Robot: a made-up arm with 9 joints.
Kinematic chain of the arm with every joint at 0, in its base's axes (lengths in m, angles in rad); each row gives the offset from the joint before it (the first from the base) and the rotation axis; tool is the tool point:
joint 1: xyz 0 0 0.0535 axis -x
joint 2: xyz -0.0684 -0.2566 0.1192 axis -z
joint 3: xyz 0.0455 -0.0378 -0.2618 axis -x
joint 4: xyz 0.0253 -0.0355 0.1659 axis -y
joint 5: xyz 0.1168 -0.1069 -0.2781 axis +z
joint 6: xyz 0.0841 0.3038 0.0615 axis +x
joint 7: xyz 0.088 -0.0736 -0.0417 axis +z
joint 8: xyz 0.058 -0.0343 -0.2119 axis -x
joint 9: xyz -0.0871 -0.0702 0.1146 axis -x
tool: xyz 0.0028 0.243 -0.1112
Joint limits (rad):
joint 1: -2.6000..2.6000
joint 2: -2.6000..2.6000
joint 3: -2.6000..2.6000
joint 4: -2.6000..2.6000
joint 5: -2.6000..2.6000
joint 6: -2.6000..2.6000
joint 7: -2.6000..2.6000
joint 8: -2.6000..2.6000
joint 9: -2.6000..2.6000
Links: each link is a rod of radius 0.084 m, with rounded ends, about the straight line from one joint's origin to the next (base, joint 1, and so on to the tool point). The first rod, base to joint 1, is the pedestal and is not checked.
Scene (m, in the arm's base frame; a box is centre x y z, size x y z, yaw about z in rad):
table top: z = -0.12
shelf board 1: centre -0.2 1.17 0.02 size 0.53 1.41 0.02 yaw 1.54
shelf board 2: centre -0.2 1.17 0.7 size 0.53 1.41 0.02 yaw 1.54
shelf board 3: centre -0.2 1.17 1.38 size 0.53 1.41 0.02 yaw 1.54
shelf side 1: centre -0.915 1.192 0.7 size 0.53 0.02 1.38 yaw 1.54
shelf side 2: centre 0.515 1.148 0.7 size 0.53 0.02 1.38 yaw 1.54
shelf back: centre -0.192 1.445 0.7 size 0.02 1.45 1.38 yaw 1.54
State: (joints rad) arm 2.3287 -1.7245 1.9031 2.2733 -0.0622 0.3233 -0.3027 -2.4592 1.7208
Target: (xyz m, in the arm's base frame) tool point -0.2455 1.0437 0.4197
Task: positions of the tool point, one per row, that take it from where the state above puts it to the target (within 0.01 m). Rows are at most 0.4 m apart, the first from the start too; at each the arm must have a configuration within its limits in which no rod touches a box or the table.
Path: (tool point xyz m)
1: -0.7953 -0.0733 0.6755
2: -0.8299 0.3102 0.5790
3: -0.7232 0.6147 0.5930
4: -0.5169 0.8742 0.5432
5: -0.2455 1.0437 0.4197

